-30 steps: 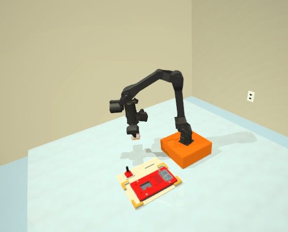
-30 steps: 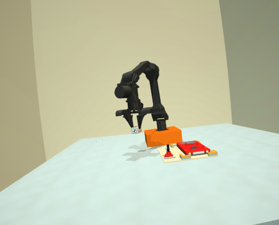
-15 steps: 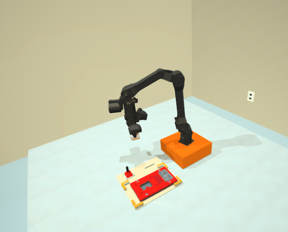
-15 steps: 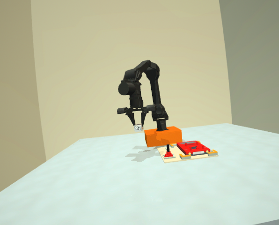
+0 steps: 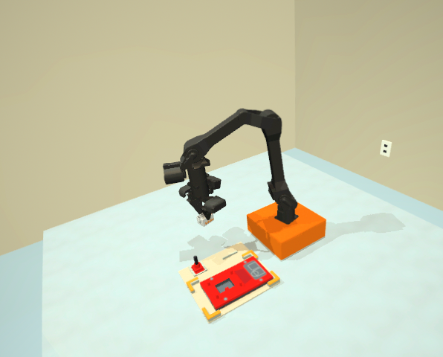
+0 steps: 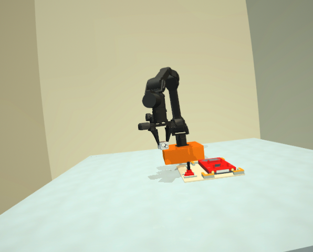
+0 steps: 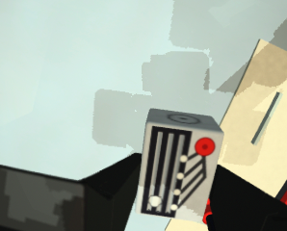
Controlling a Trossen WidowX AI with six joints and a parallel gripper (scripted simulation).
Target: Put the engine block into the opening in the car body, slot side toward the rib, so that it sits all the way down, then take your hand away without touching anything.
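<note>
My gripper tip is 11 cm short of the black post, 9 cm above it and 7 cm to the right of it. From my gripper tip the other things lie so: engine block 1 cm below.
</note>
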